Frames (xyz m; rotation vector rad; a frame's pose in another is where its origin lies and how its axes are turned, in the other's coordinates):
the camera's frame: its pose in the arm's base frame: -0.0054 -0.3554 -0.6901 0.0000 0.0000 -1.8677
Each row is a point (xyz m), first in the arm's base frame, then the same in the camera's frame.
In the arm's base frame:
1: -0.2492 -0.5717 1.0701
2: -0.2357 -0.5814 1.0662
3: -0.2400 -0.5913 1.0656
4: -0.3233 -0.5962 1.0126
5: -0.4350 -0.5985 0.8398
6: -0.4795 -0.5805 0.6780
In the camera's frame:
1: 0.2782 -0.1699 1.7602
2: 0.2835 -0.1541 1.7563
3: 0.2942 -0.1553 1.7557
4: 0.3233 -0.2335 1.7027
5: 0.3581 -0.3397 1.5299
6: 0.3540 -0.3875 1.3681

